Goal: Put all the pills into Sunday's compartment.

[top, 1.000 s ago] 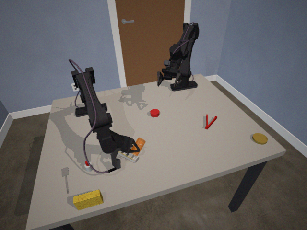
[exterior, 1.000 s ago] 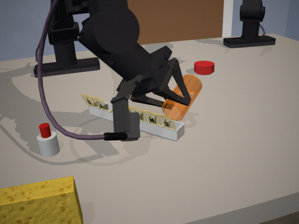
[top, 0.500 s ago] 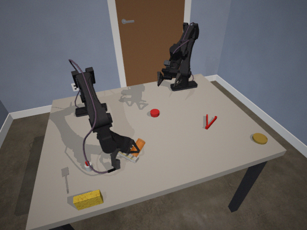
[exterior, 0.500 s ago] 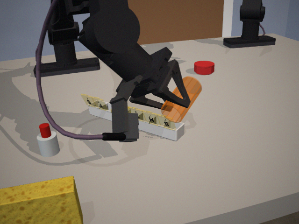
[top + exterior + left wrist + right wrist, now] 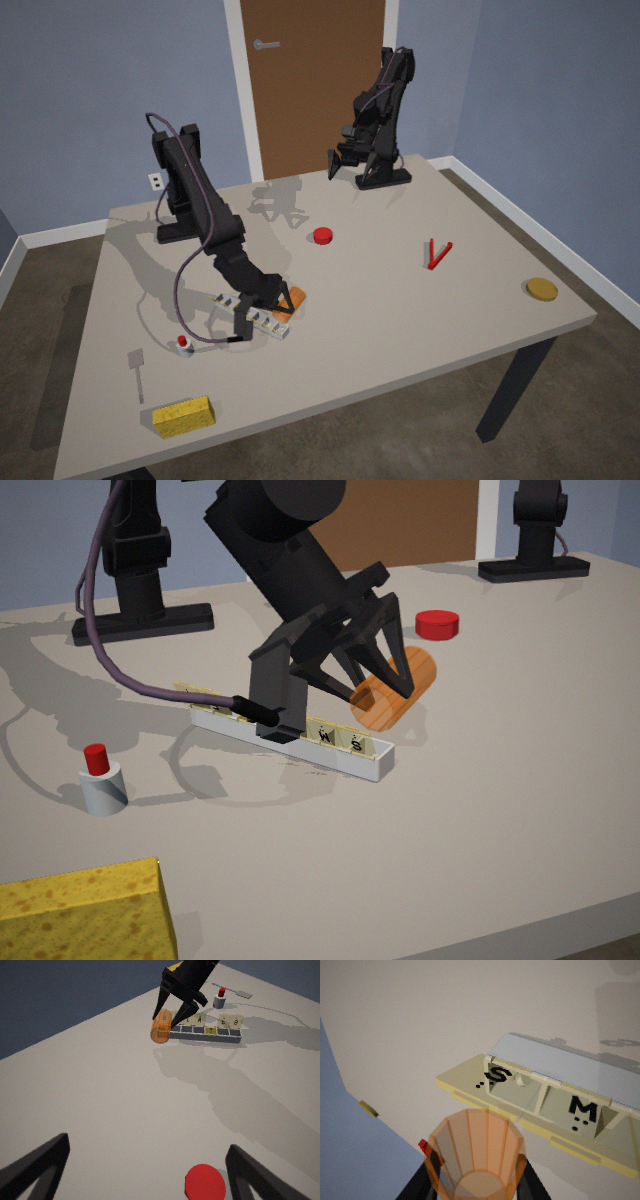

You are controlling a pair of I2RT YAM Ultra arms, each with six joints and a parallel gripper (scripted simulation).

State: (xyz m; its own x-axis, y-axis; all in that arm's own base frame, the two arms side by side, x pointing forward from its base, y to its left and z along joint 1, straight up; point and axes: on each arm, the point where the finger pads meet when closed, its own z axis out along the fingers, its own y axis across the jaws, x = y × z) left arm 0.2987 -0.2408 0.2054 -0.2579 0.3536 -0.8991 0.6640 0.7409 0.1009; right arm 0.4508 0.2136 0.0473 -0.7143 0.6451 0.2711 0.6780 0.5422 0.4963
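Right now the red cap is 26 cm behind my right hand, 21 cm to the left of it and 5 cm below it. Round my right hand: yellow sponge (15 cm ahead, 25 cm to the right, 3 cm below); then orange pill bottle (2 cm behind, 3 cm to the left).
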